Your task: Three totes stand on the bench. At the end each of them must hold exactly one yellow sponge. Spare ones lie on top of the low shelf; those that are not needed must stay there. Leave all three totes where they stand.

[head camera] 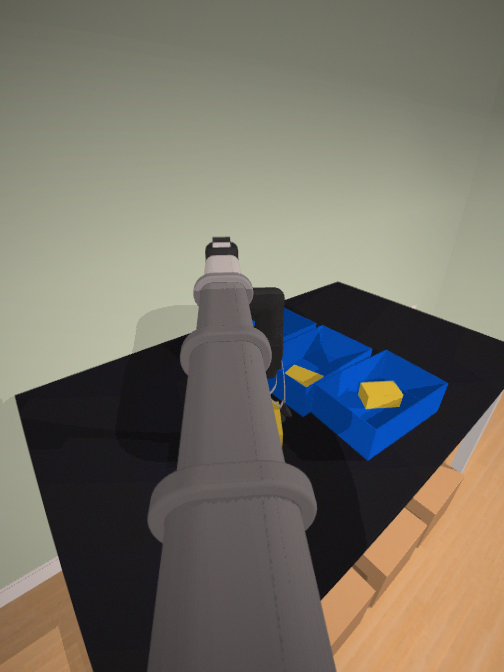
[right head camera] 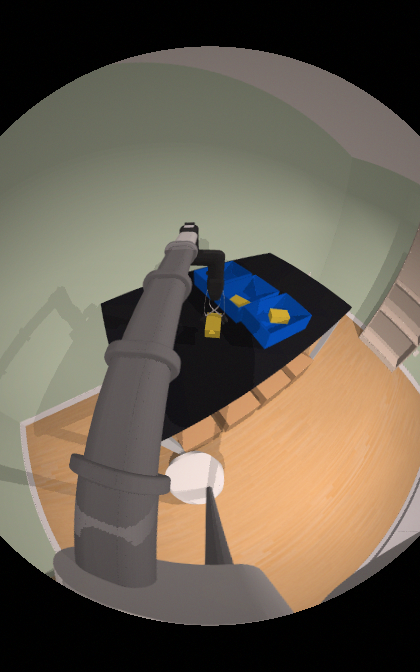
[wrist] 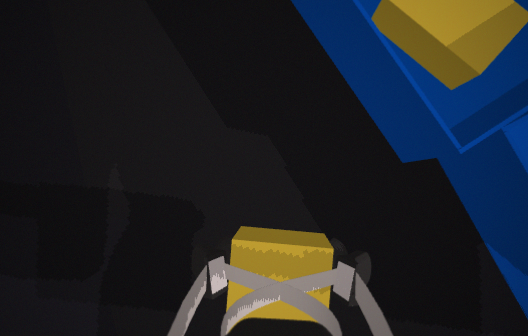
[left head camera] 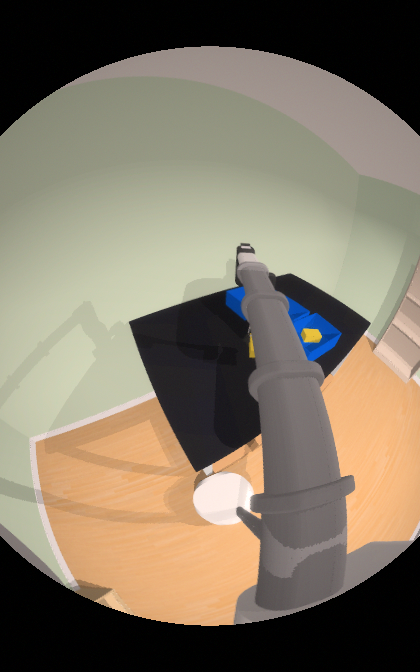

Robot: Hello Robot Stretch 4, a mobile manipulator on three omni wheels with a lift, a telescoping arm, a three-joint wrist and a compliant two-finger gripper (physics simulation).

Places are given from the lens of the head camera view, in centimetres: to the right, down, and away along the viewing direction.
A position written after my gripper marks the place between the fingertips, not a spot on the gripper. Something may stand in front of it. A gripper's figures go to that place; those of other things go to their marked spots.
my gripper [head camera: 265,421]: 3, 20, 79
blue tote [head camera: 335,402]: 21, 16, 81
